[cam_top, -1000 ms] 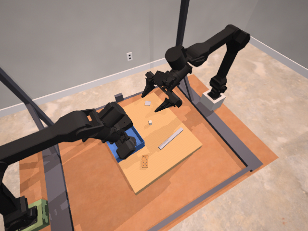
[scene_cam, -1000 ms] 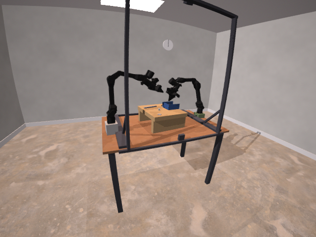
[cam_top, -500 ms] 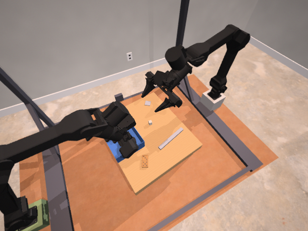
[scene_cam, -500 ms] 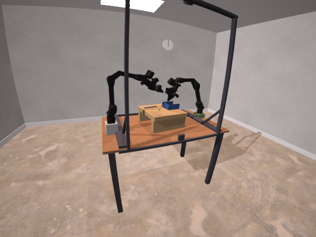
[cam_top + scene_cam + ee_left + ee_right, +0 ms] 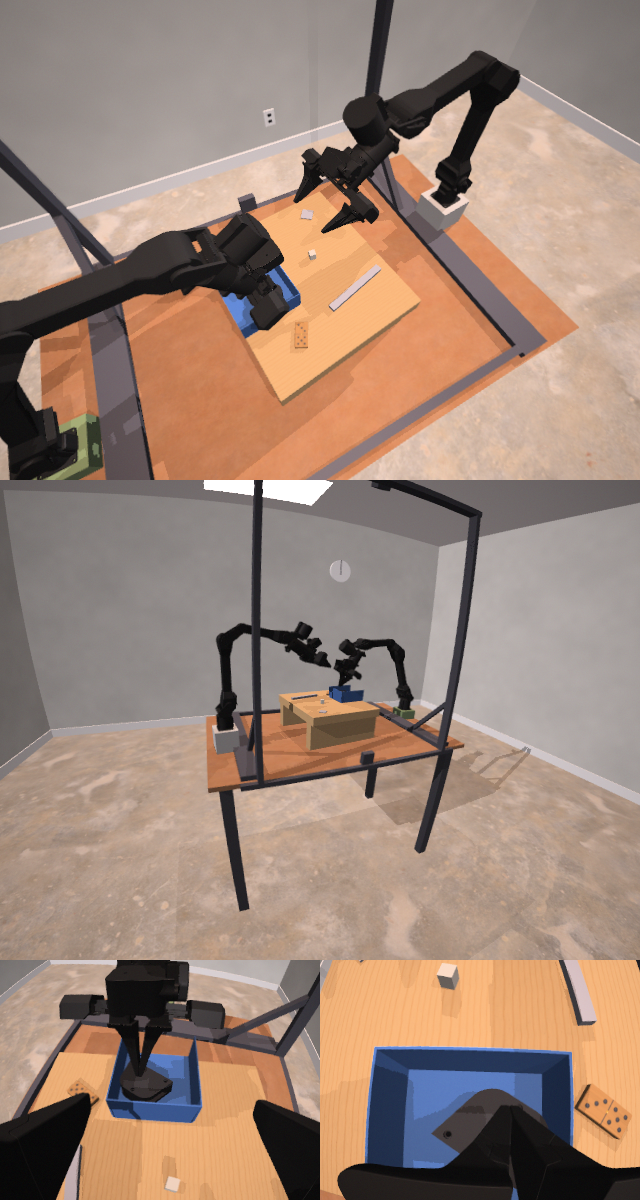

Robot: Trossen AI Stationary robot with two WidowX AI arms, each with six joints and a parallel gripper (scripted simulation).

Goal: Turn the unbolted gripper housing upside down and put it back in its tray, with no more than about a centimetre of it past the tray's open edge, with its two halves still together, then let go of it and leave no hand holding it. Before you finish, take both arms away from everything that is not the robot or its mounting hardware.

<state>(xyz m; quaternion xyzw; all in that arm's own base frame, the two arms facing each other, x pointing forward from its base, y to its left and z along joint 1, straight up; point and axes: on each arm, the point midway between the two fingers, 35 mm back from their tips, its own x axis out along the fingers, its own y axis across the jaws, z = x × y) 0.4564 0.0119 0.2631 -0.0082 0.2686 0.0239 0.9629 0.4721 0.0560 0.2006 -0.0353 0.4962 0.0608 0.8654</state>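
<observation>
Right now my right hand is 7 cm above the gripper housing. The rest, counted from my right hand: wooden platform (15 cm below, 10 cm to the left, 2 cm behind); blue tray (8 cm below, 2 cm to the left, 2 cm behind); small cube (14 cm to the left, 8 cm below, 5 cm behind).
</observation>
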